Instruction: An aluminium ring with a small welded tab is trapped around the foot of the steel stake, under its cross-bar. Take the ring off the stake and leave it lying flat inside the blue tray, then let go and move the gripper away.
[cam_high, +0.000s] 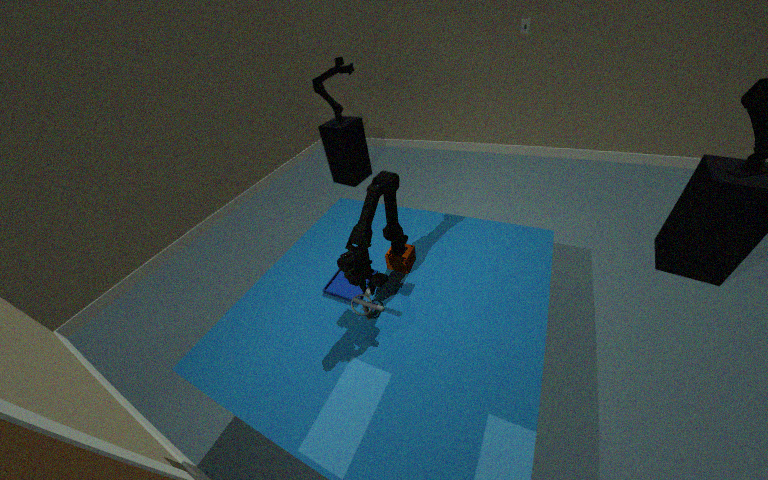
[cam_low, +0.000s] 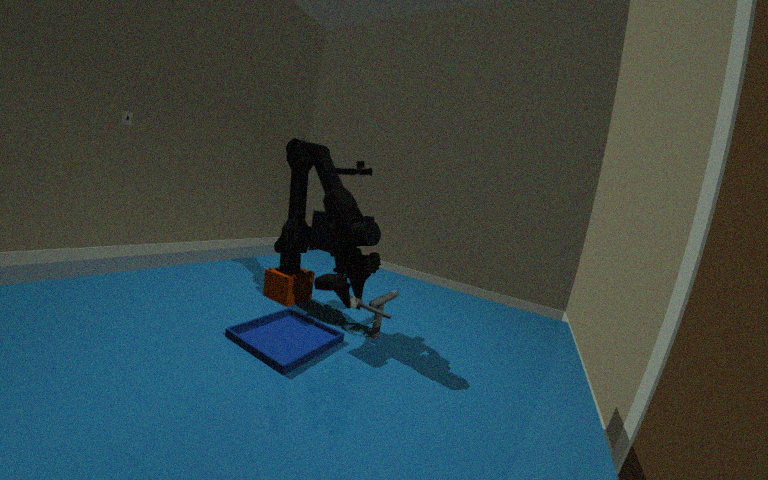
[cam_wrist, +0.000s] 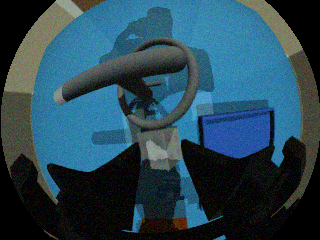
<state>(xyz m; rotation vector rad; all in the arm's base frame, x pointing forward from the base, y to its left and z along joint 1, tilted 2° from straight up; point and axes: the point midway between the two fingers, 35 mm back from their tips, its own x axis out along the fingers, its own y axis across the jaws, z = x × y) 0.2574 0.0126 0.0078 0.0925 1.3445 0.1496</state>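
The aluminium ring is 5 cm ahead of my gripper tip, 1 cm to the left of it and 1 cm above it. From my gripper tip the other things lie so: blue tray 5 cm behind, 16 cm to the right, 6 cm below.
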